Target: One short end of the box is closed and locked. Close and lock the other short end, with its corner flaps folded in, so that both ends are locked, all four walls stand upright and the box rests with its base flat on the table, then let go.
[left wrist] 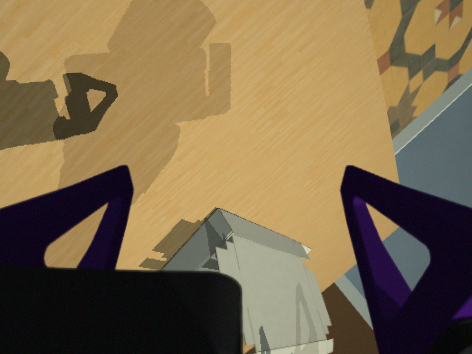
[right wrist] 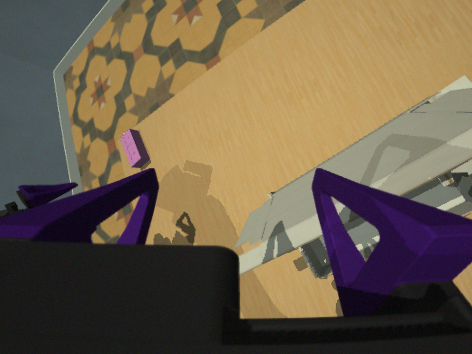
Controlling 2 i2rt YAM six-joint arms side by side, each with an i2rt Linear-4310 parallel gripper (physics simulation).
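Frame: origin at the left arm's base, x ahead, y left, z up, level; millimetres.
Seen in the pictures: left gripper, between the fingertips: [left wrist: 236, 177]; right gripper, between the fingertips: [right wrist: 235, 177].
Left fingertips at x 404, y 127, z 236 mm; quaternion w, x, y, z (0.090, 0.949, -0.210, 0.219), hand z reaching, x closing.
Note:
Pixels of each thing's middle, then the offset from my left fingertips to it. "pt": a spot on its surface instead. Level surfaces: height alone.
- grey-white cardboard box, a spot on its surface: [right wrist: 340, 172] [left wrist: 283, 295] pt dx -32, dy -426, dz -97 mm
- pink block, middle of its body: [right wrist: 134, 148] dx +177, dy +111, dz -219 mm
- wooden table, height of its surface: dz -236 mm
A grey-white cardboard box [left wrist: 280, 290] [right wrist: 340, 172] lies at the bottom centre of the left wrist view and along the right of the right wrist view. In the left wrist view a darker wall runs down its left side, beside a broad pale panel with notched edges. In the right wrist view a long pale panel slants across, with small grey flaps at its lower side. Whether either end is locked cannot be told. My left gripper [left wrist: 236, 177] is open and empty, the box below and beyond its fingers. My right gripper [right wrist: 235, 177] is open and empty above the box's near part.
A pink block [right wrist: 133, 149] lies on the wooden table [right wrist: 280, 90] [left wrist: 280, 125] near the patterned floor area [right wrist: 145, 75] [left wrist: 430, 45]. A purple finger of the other arm [right wrist: 42, 195] shows at the left of the right wrist view. Arm shadows fall on the table.

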